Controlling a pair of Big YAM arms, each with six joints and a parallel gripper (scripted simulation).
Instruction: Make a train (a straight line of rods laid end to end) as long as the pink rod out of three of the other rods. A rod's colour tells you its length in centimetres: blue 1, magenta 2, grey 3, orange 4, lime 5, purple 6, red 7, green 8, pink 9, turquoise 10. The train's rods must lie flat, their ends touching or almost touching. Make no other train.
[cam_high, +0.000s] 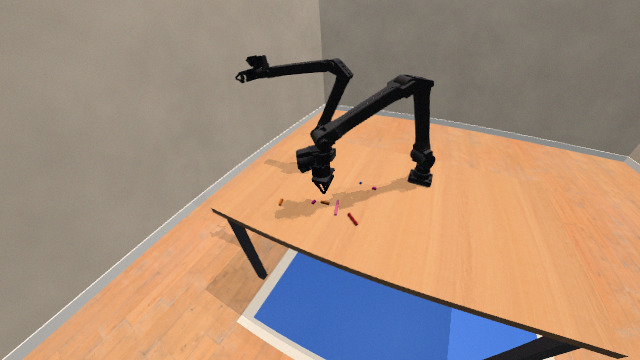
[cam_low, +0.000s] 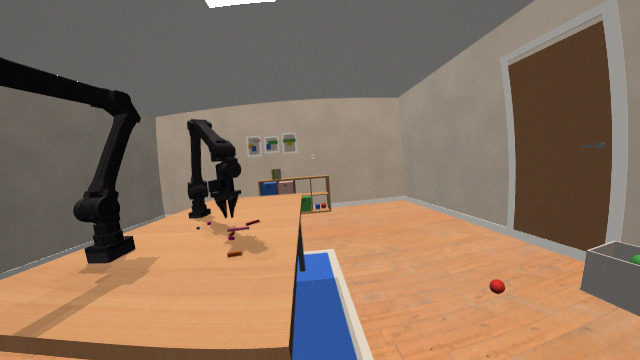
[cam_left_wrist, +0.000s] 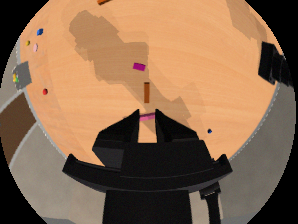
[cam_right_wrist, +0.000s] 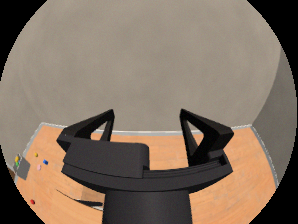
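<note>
Right now the pink rod is 1 cm ahead of my left hand, 6 cm to the left of it and 7 cm below it. The rest, counted from my left hand: tiny blue rod: 20 cm behind, 9 cm to the left, 7 cm below; red rod: 4 cm ahead, 15 cm to the left, 7 cm below.
</note>
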